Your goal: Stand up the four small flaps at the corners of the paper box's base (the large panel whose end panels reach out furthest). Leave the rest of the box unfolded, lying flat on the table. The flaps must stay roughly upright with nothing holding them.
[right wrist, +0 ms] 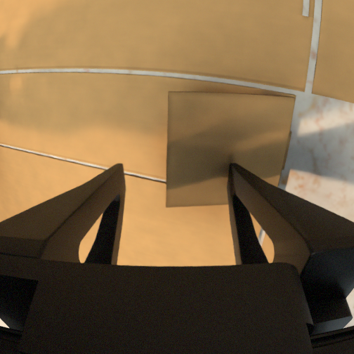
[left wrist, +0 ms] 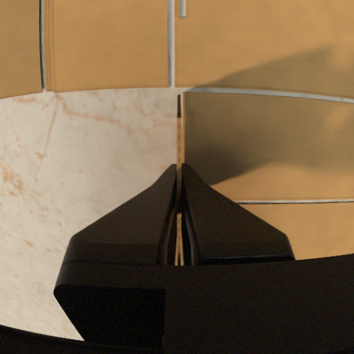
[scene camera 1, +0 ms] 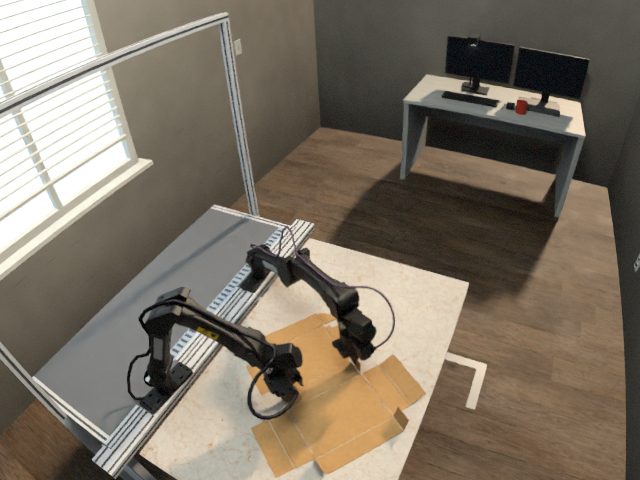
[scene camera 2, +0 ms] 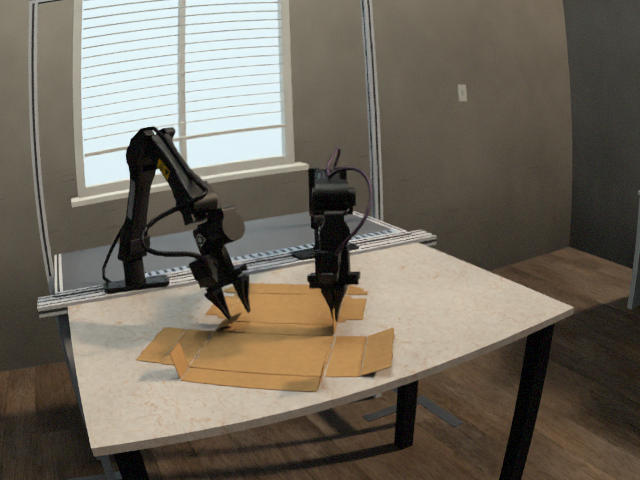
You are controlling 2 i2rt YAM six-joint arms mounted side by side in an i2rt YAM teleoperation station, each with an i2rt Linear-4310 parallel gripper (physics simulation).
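Places are measured from the left arm's base along level axes (x ahead, y left, z up), in millimetres.
Pixels of known places: left gripper, fingertip midpoint: (scene camera 1: 354,362) (scene camera 2: 335,321); right gripper, fingertip midpoint: (scene camera 2: 239,315); left arm's base, origin of the base link: (scene camera 1: 259,275); right arm's base, origin of the base link: (scene camera 1: 167,388) (scene camera 2: 136,285).
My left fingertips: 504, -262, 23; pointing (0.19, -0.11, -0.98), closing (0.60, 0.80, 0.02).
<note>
Ahead of a thing's pixels: the offset from my left fingertips to its top centre, as dx, dy, dz. "pt": to the spot under its first point. Level surfaces: height alone.
The tan box's base panel @(+24, -178, -18) (scene camera 1: 343,408) (scene camera 2: 258,353) lies flat. The front-left flap @(pt +42, -361, +13) (scene camera 2: 178,360) in scene camera 2 stands up, leaning outward. The front-right flap @(pt +199, -145, +6) (scene camera 1: 400,419) stands up in scene camera 1. My left gripper (scene camera 2: 335,316) (left wrist: 178,175) is shut on the rear-right corner flap (left wrist: 180,137), which stands upright, edge-on in the left wrist view. My right gripper (scene camera 2: 238,313) (right wrist: 176,174) is open at the rear-left corner. The rear-left flap (right wrist: 210,135) is tilted inward over the panel, one fingertip at its face; whether they touch is unclear.
The box's other large panel @(pt -171, -48, -18) (scene camera 2: 279,308) lies flat behind, partly below both grippers. End panels (scene camera 2: 346,355) (scene camera 2: 193,343) reach out at both sides; the right one's outer part @(pt +164, -3, -6) (scene camera 2: 378,351) tilts up slightly. The marble table's @(dz -19) (scene camera 2: 465,320) front edge lies close before the box.
</note>
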